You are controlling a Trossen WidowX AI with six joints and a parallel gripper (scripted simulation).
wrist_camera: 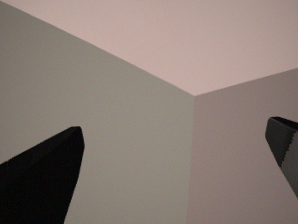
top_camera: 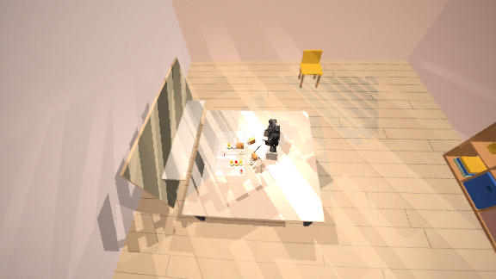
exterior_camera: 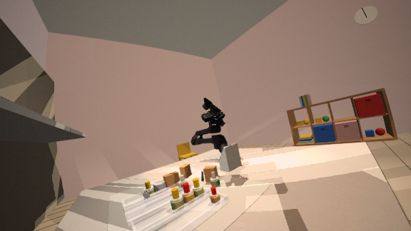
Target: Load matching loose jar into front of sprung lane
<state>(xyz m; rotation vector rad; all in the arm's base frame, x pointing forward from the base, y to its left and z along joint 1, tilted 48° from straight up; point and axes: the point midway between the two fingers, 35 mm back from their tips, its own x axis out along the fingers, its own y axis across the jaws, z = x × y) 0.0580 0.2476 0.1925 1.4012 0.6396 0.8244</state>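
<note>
Right now the dark stick is 42 cm below my gripper tip, 9 cm ahead of it and 8 cm to the right of it. Round my gripper tip: clear rack 40 cm below, 38 cm ahead, 3 cm to the left.
</note>
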